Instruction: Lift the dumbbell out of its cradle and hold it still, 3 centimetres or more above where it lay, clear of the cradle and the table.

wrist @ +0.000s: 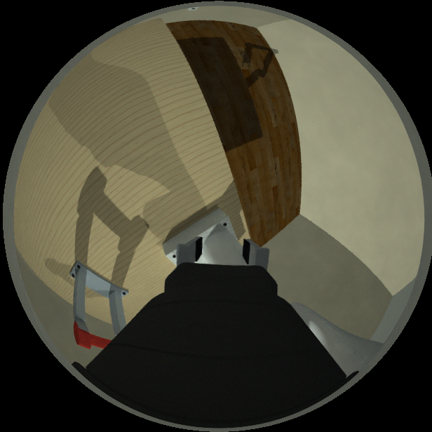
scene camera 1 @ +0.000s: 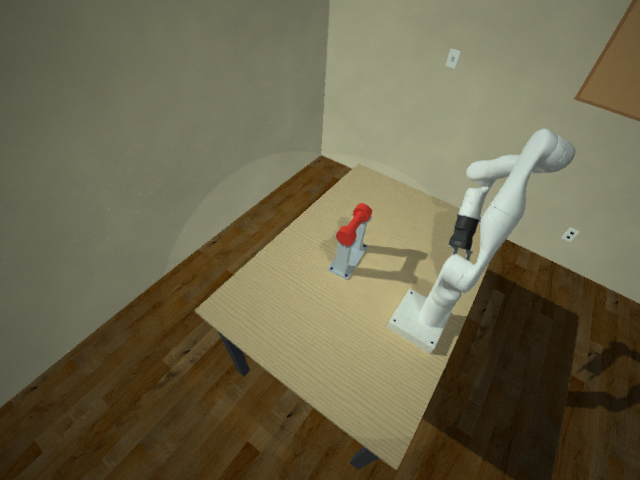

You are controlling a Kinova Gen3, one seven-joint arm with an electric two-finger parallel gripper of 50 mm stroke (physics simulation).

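Places are measured from the arm's base along level axes (x ahead, y left, z up), in metres.
Pixels of known places: arm's base, link origin: (scene camera 1: 431, 316).
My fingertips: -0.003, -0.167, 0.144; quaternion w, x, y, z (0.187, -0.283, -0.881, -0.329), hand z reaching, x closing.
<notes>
Ahead of a thing's pixels: the offset from my fingertips to its middle, as dx, dy, dz. Level surfaces: height alone.
A red dumbbell {+0.419, +0.057, +0.030} (scene camera 1: 355, 225) (wrist: 91, 338) lies across the tops of the two uprights of a pale grey cradle {+0.419, +0.057, -0.087} (scene camera 1: 342, 258) (wrist: 80, 300), which stands on the table. In the wrist view the dumbbell shows in part at the lower left; the gripper body hides the rest. My gripper (scene camera 1: 461, 254) (wrist: 222, 246) is open, with no object between its fingers. It is in the air above the table, well to the right of the dumbbell in the scene view, and does not touch it.
The table {dz -0.192} (scene camera 1: 310, 304) (wrist: 165, 55) carries the cradle and the arm's white base plate (scene camera 1: 408, 314) (wrist: 195, 235). The arm's upper links rise behind and right of the gripper in the scene view. Walls stand behind and left of the table.
</notes>
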